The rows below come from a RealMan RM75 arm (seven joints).
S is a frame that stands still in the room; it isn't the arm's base.
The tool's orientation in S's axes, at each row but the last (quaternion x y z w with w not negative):
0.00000, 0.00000, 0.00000, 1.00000
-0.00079, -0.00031, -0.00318, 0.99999
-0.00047, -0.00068, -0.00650, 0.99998
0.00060, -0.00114, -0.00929, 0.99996
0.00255, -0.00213, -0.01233, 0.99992
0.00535, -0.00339, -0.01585, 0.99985
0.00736, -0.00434, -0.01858, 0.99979
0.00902, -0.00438, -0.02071, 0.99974
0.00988, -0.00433, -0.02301, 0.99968
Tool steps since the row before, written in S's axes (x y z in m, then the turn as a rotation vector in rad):
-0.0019, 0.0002, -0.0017, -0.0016, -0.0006, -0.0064
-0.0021, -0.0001, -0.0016, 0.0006, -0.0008, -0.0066
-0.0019, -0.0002, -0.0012, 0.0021, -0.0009, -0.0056
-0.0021, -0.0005, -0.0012, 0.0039, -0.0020, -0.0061
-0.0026, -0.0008, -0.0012, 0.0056, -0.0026, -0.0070
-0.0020, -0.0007, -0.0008, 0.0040, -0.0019, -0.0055
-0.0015, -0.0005, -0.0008, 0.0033, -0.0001, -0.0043
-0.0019, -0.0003, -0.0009, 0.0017, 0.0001, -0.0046
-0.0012, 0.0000, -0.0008, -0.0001, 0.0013, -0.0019
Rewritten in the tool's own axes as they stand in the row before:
-0.0019, 0.0002, -0.0017, -0.0016, -0.0006, -0.0064
-0.0021, -0.0001, -0.0016, 0.0006, -0.0008, -0.0066
-0.0019, -0.0002, -0.0012, 0.0021, -0.0009, -0.0056
-0.0021, -0.0005, -0.0012, 0.0039, -0.0019, -0.0061
-0.0026, -0.0009, -0.0012, 0.0056, -0.0025, -0.0070
-0.0020, -0.0008, -0.0008, 0.0040, -0.0018, -0.0055
-0.0015, -0.0006, -0.0008, 0.0033, 0.0000, -0.0043
-0.0019, -0.0004, -0.0009, 0.0017, 0.0001, -0.0046
-0.0012, -0.0001, -0.0008, -0.0002, 0.0013, -0.0019

